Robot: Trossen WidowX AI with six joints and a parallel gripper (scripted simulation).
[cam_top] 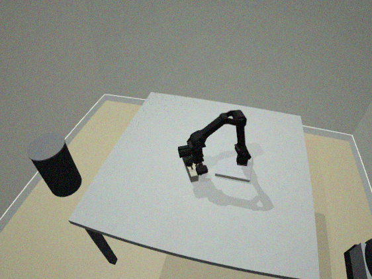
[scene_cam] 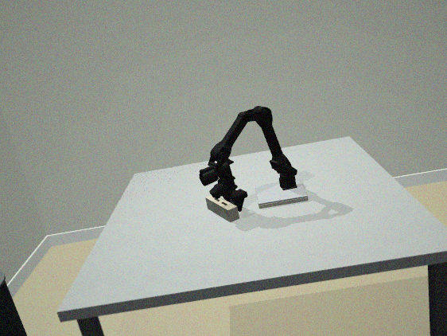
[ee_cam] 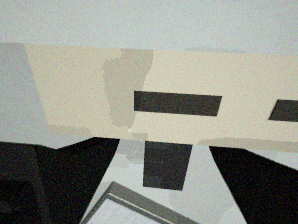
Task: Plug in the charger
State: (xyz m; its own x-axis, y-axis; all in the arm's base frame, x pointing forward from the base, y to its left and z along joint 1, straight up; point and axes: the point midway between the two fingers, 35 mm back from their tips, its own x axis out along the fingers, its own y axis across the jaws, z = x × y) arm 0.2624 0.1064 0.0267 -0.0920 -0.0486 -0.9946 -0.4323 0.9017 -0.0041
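Right now the two-prong charger is 1 cm to the left of my gripper tip, 1 cm ahead of it and 1 cm above it.
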